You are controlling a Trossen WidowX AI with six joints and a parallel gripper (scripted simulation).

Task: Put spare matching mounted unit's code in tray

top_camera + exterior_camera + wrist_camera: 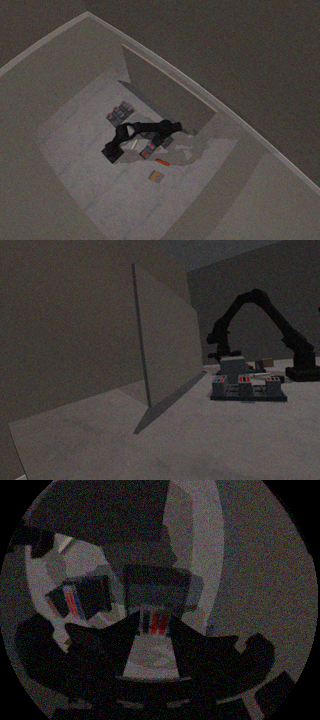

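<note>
The dark square tray lies 20 mm below my gripper tip. Round my gripper tip: tan card: 270 mm behind, 90 mm to the right; then tall thin panel: 210 mm ahead, 150 mm to the left, 200 mm above; then grey box: 10 mm behind, 200 mm to the left, 30 mm above.
</note>
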